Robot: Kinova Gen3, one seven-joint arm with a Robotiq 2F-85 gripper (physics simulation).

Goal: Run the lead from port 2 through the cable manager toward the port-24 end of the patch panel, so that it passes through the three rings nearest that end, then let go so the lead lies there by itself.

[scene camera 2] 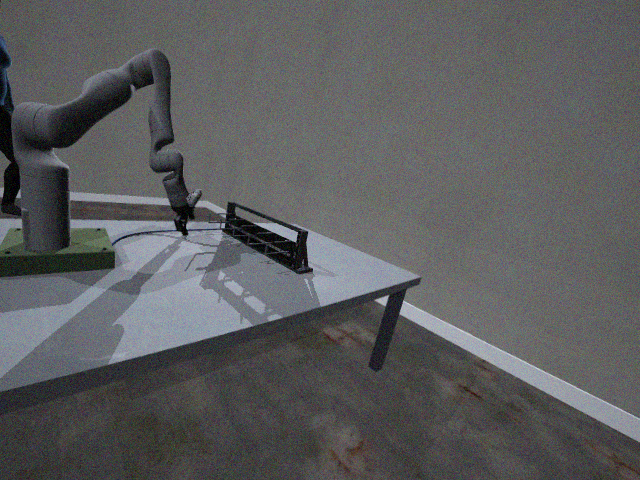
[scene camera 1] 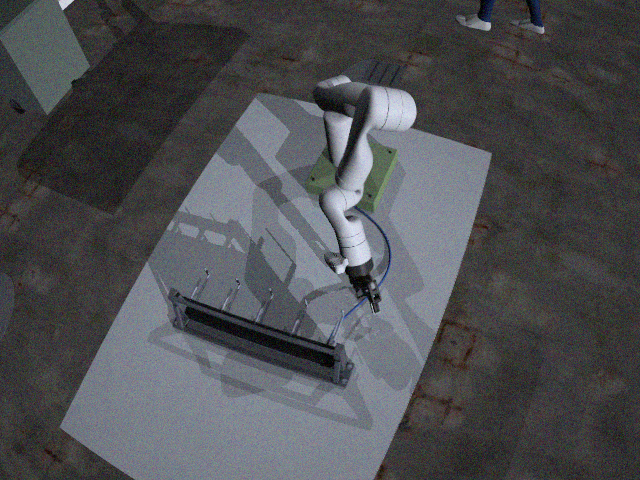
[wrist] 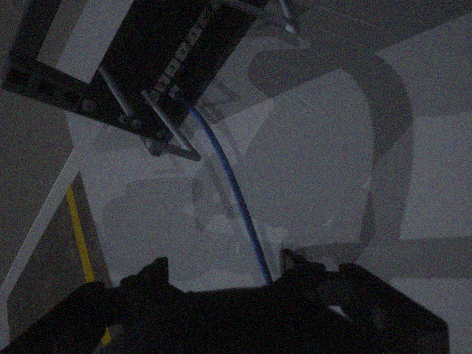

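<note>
The patch panel (scene camera 1: 258, 333) (scene camera 2: 263, 240) (wrist: 135, 45) stands upright, with several thin metal cable-manager rings along its robot-facing side. The blue lead (scene camera 1: 389, 248) (scene camera 2: 147, 232) (wrist: 232, 175) leaves a port beside the end ring (scene camera 1: 337, 328) (wrist: 171, 124), which is at the low-numbered end. It runs past that ring, under the gripper and curves back towards the robot base. My gripper (scene camera 1: 375, 305) (scene camera 2: 183, 232) (wrist: 225, 266) is open low over the table, off that end of the panel. The lead passes between the spread fingers, nearer the right one in the wrist view. The lead's far end is hidden.
The arm's green base block (scene camera 1: 385, 165) (scene camera 2: 56, 260) stands on the white table (scene camera 1: 206, 413) (scene camera 2: 361, 279). The panel's far end post (scene camera 1: 175, 310) (scene camera 2: 301, 250) is on the opposite side from the gripper. Another ring (scene camera 1: 299, 317) stands beside the end ring. A person's feet show on the floor.
</note>
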